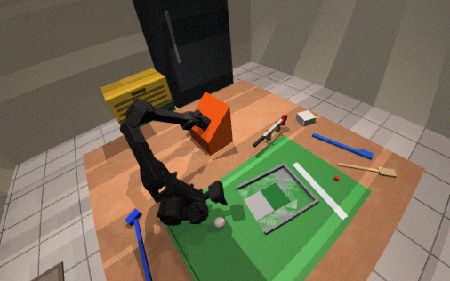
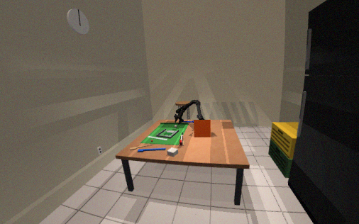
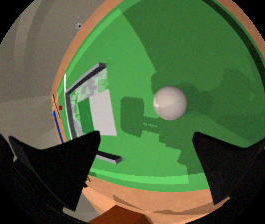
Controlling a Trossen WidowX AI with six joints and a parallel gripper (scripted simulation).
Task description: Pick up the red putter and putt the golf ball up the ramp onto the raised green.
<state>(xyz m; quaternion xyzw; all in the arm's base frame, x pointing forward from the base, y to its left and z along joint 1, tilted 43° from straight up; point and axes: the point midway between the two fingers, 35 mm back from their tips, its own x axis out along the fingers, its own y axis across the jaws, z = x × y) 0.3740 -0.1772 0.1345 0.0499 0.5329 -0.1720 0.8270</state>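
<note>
Right now the white golf ball is 50 mm below my gripper tip, 20 mm ahead of it and 10 mm to the right of it. From my gripper tip the other things lie so: white strip 390 mm to the left, 170 mm ahead, 70 mm below; then blue putter 290 mm to the right, 110 mm behind, 60 mm below; then red putter 480 mm to the left, 180 mm behind, 10 mm below.
</note>
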